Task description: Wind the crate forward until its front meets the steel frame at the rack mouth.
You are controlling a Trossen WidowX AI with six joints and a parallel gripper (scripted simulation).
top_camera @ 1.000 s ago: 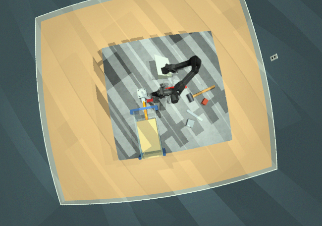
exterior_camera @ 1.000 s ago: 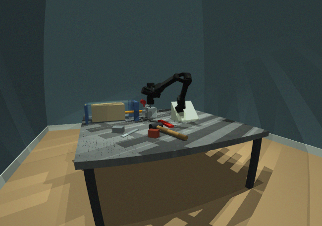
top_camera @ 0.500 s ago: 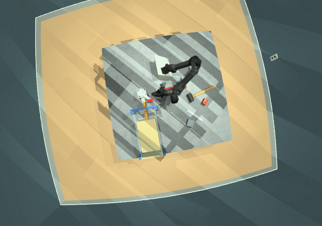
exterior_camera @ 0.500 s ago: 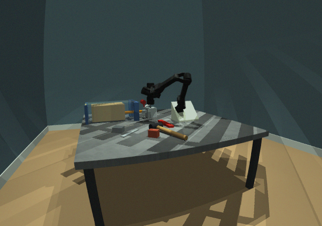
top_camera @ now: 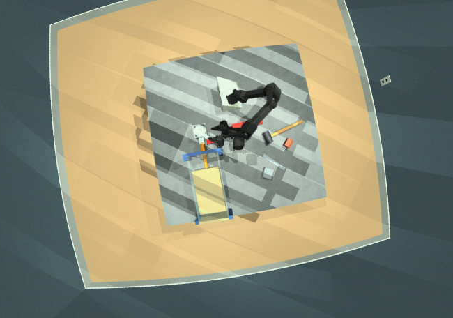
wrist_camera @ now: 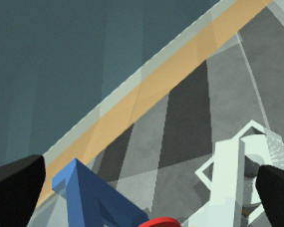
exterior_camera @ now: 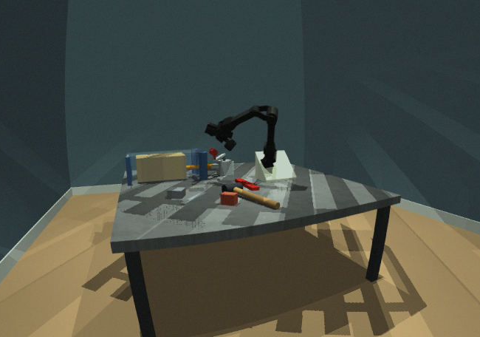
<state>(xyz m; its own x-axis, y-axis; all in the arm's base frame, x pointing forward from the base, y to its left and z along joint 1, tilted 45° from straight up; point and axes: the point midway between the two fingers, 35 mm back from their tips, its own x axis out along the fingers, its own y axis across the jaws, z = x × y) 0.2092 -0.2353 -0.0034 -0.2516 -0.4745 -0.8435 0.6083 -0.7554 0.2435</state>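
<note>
My gripper tip is 30 mm to the left of the winch handle and 110 mm above it. Also, from my gripper tip: grey winch (80 mm behind, 70 mm to the right, 200 mm below); then red flat bar (30 mm behind, 280 mm to the left, 220 mm below); then red spool-shaped handle grip (30 mm ahead, 10 mm to the right, 90 mm below).
</note>
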